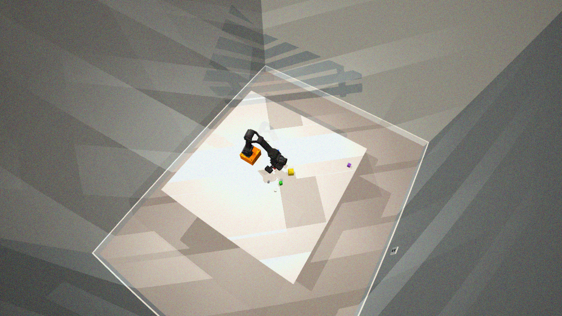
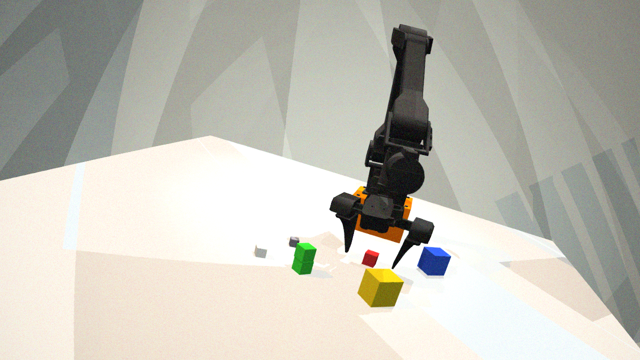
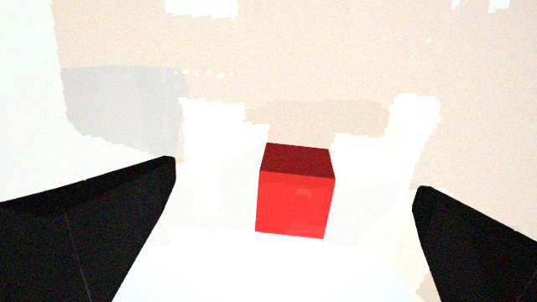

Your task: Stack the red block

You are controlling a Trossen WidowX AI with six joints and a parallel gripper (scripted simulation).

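Right now the red block is right at my gripper tip. The rest, counted from my gripper tip: blue cube: 120 mm to the left, 60 mm behind, 10 mm above; purple cube: 530 mm ahead, 370 mm to the left, 10 mm above; yellow cube: 140 mm ahead, 30 mm to the left, 20 mm above.
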